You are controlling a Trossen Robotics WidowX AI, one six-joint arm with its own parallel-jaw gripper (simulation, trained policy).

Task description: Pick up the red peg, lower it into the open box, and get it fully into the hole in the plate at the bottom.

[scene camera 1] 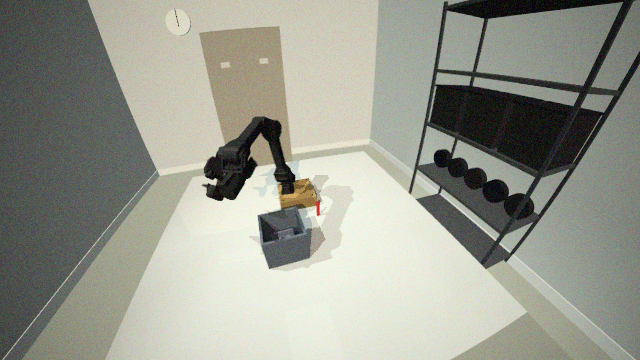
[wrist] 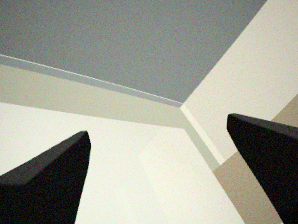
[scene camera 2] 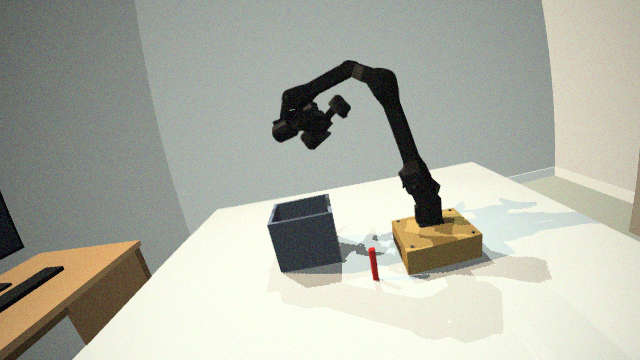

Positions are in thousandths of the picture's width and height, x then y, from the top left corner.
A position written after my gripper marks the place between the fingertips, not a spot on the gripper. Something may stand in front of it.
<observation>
In view: my gripper (scene camera 2: 529, 346) and a grey box (scene camera 1: 437, 701).
My gripper also shows in the wrist view (wrist: 539, 583). The wrist view does not show the grey box: it is out of frame.
</observation>
